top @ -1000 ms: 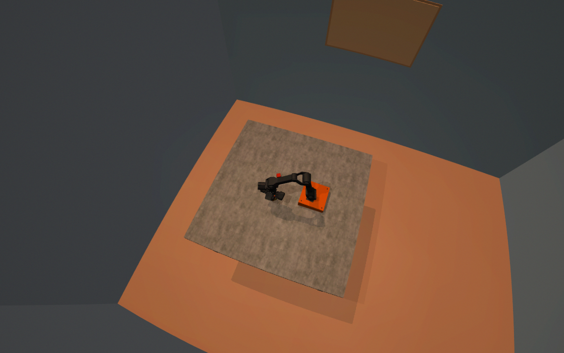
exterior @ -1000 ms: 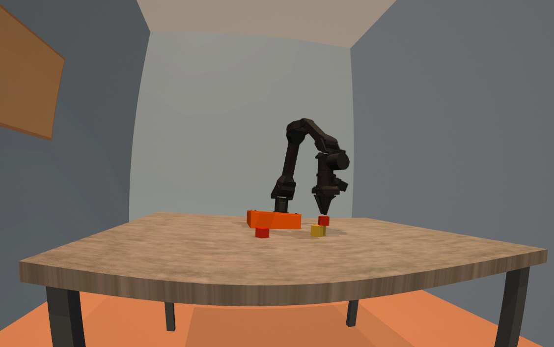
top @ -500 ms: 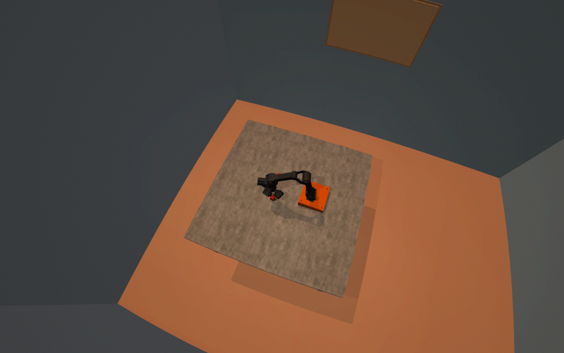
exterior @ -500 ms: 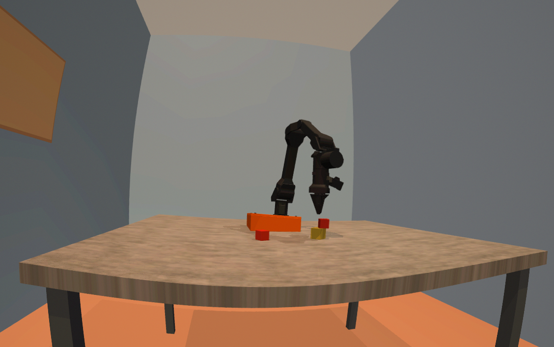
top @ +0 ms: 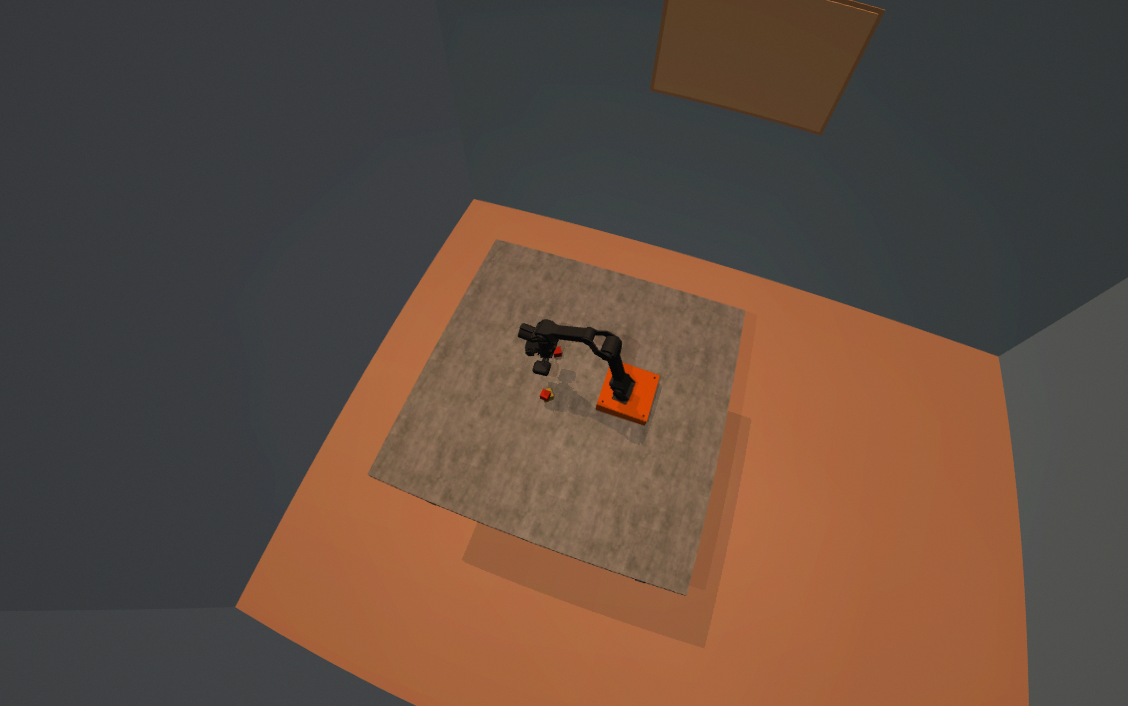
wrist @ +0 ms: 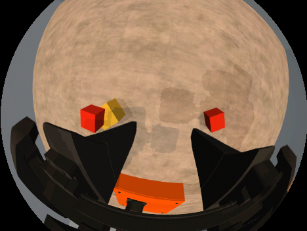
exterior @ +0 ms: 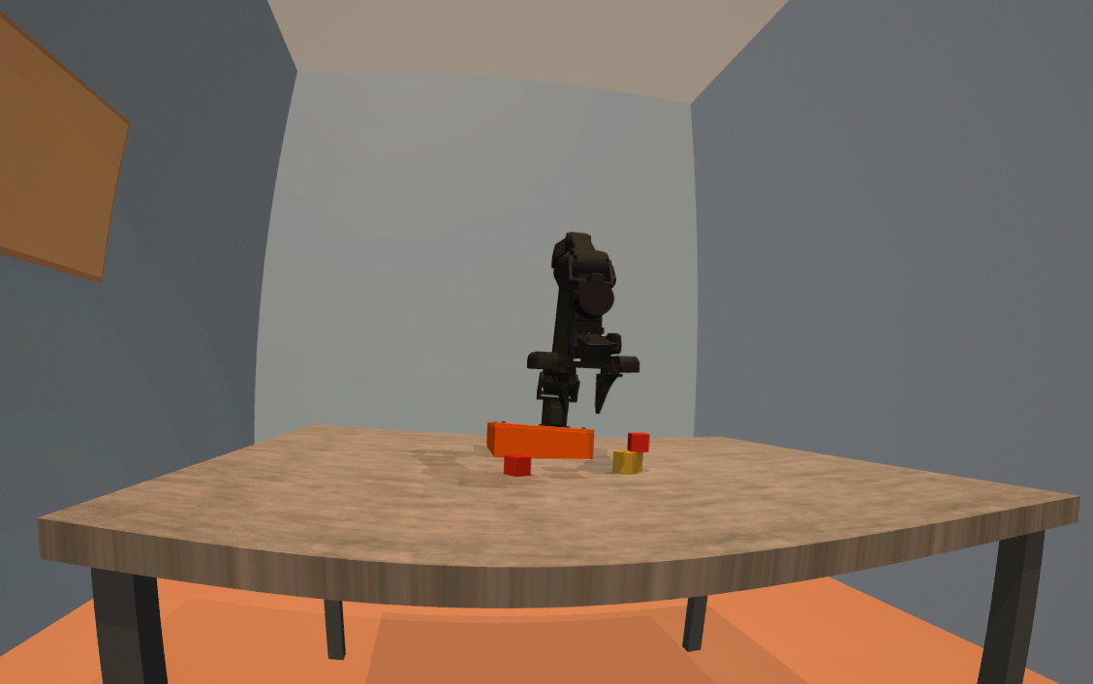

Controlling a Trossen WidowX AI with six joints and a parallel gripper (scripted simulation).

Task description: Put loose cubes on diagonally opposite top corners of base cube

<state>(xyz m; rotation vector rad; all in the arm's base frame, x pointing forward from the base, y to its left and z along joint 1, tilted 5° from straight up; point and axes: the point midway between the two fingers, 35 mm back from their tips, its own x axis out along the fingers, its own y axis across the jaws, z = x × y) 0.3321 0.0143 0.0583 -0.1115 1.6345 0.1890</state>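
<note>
My gripper tip is 50 mm past the yellow cube, 100 mm to the right of it and 90 mm above it.
</note>
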